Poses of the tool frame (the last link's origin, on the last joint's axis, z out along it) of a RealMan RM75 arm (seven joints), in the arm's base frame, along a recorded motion.
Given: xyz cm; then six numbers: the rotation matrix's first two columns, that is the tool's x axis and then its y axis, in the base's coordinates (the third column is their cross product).
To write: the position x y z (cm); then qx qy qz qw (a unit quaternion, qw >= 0). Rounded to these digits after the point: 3 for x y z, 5 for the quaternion.
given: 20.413 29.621 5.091 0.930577 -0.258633 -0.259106 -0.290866 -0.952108 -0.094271
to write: 20.413 29.621 5.091 -0.98030 0.14014 0.12277 0.06563
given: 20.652 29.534 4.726 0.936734 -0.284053 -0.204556 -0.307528 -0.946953 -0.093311
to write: 20.652 29.534 4.726 -0.98210 0.15059 0.09463 0.06202
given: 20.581 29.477 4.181 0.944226 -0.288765 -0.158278 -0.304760 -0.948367 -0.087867
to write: 20.581 29.477 4.181 -0.98439 0.15073 0.07187 0.05564
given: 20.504 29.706 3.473 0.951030 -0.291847 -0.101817 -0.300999 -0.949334 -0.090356
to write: 20.504 29.706 3.473 -0.98629 0.15027 0.04362 0.05245
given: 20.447 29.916 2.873 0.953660 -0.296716 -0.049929 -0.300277 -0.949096 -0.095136
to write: 20.447 29.916 2.873 -0.98704 0.15121 0.01750 0.05087
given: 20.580 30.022 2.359 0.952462 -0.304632 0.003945 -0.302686 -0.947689 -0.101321
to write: 20.580 30.022 2.359 -0.98679 0.15386 -0.00977 0.04982
